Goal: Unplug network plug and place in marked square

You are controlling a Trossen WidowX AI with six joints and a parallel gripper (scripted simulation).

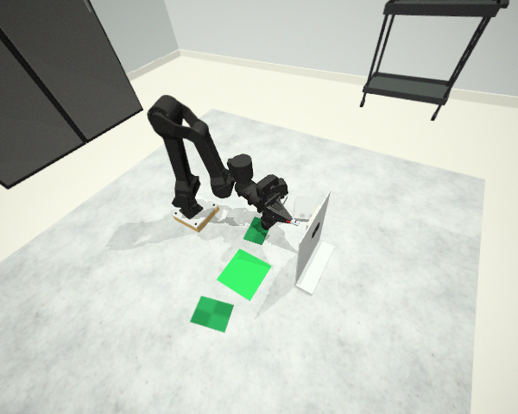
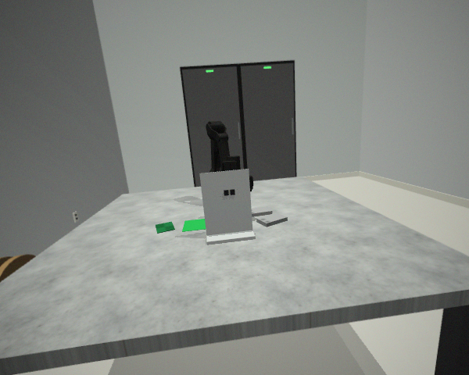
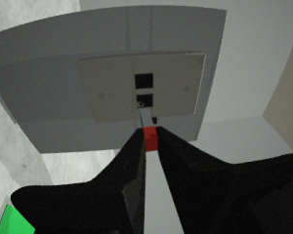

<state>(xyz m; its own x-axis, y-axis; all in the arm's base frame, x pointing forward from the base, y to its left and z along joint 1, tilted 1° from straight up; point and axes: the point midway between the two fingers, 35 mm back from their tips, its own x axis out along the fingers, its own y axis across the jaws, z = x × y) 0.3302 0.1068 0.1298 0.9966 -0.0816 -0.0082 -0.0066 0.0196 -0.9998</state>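
My gripper tip is 16 cm above the green marked square, 14 cm to the left of it and 6 cm past it. From my gripper tip the other things lie so: white upright panel: 7 cm ahead, 6 cm below, 1 cm to the left.
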